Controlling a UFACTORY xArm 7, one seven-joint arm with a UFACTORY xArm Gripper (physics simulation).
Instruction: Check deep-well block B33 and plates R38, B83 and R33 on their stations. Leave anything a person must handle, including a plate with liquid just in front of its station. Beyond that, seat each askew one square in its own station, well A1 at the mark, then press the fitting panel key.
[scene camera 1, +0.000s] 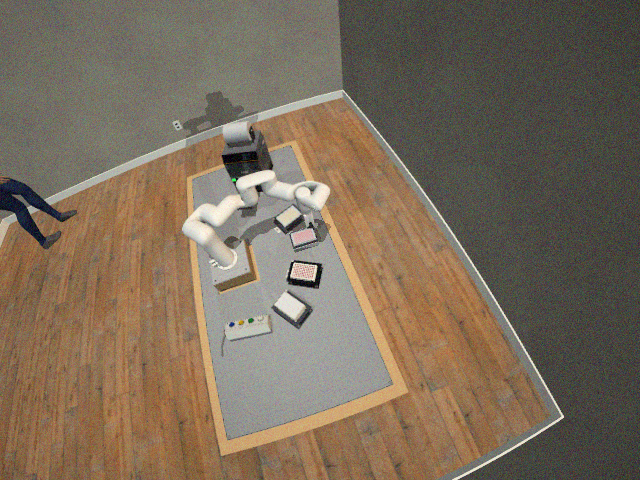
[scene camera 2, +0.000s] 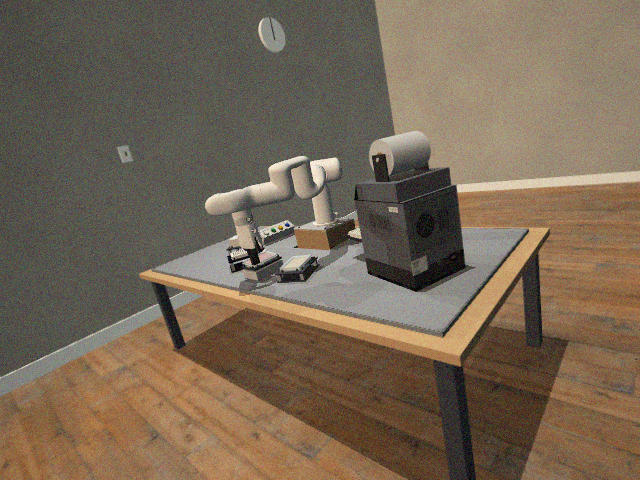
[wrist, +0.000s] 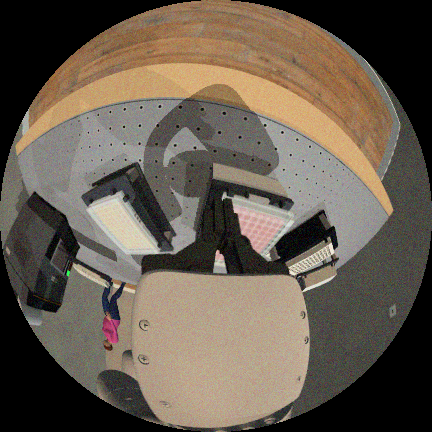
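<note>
My gripper (scene camera 1: 311, 225) (scene camera 2: 253, 259) (wrist: 218, 208) is shut and empty, pointing down at the edge of the pink-welled plate (scene camera 1: 303, 237) (scene camera 2: 268, 257) (wrist: 262, 227). Contact cannot be told. That plate lies on a grey-sided station, close to square. A cream plate (scene camera 1: 289, 215) (scene camera 2: 298, 263) (wrist: 122, 225) lies on the neighbouring dark station. A white plate with red wells (scene camera 1: 303, 271) (wrist: 314, 258) is on a black station. A white-topped piece (scene camera 1: 291, 305) is on the farthest station. Labels and A1 marks are too small to read. The key panel (scene camera 1: 249, 330) (scene camera 2: 277, 229) has blue, yellow, green and white keys.
A dark boxy machine (scene camera 1: 248, 157) (scene camera 2: 413, 232) (wrist: 42, 255) with a white roll (scene camera 1: 237, 132) (scene camera 2: 408, 152) stands beyond the cream plate. The arm's base block (scene camera 1: 235, 276) (scene camera 2: 312, 238) is between machine and panel. A person (scene camera 1: 20, 209) (wrist: 111, 320) is on the floor away from the table.
</note>
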